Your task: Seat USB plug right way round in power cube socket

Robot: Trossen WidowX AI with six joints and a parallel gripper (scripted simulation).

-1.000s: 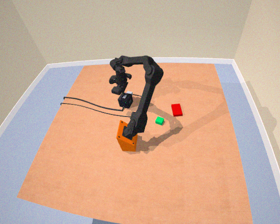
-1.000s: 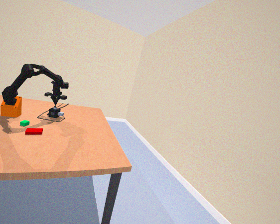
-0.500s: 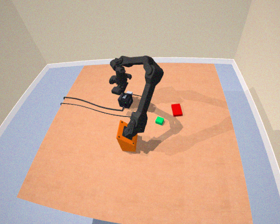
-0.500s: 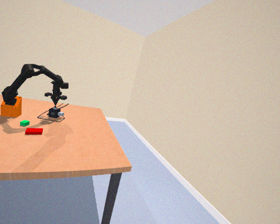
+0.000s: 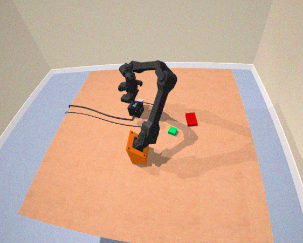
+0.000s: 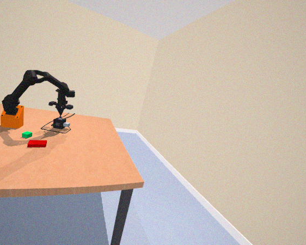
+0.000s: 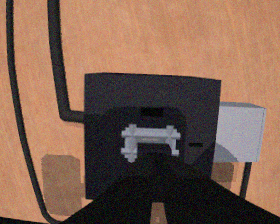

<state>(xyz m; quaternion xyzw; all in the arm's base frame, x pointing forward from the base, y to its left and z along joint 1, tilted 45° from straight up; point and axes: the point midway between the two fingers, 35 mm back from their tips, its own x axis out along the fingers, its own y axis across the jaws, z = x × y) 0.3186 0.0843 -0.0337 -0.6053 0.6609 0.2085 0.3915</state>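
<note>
My gripper tip is now 2 cm above the USB plug. Also, from my gripper tip: green block: 25 cm to the right, 16 cm behind, 10 cm below; flat red block: 37 cm to the right, 10 cm below, 6 cm behind.
</note>
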